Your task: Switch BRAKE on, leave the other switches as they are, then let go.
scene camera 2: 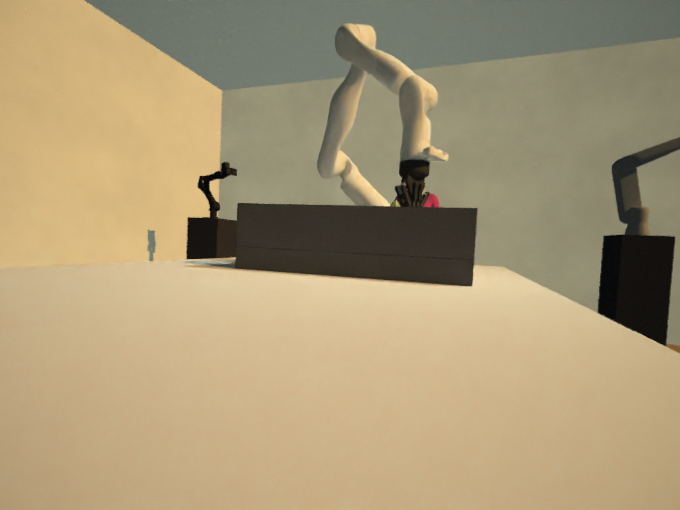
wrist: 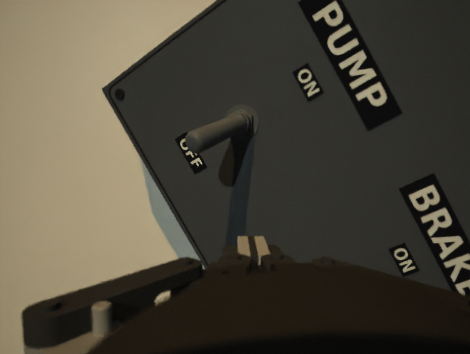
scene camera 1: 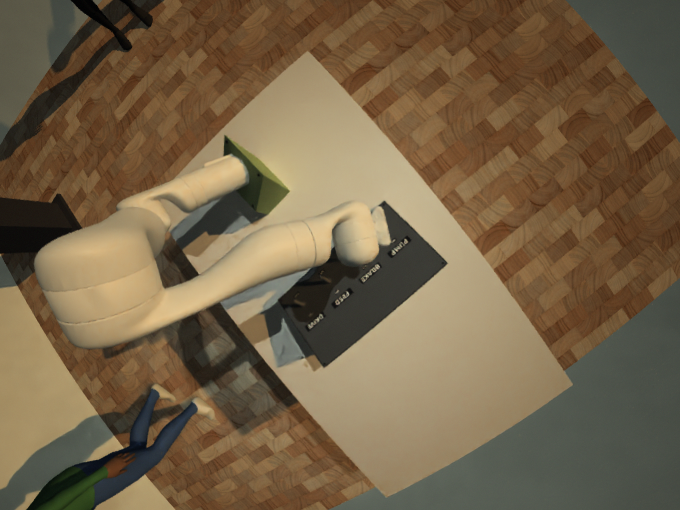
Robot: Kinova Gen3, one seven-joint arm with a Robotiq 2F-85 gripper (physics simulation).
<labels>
same spot on dark switch panel: [wrist: 349,151] = [scene camera 1: 382,251]
</labels>
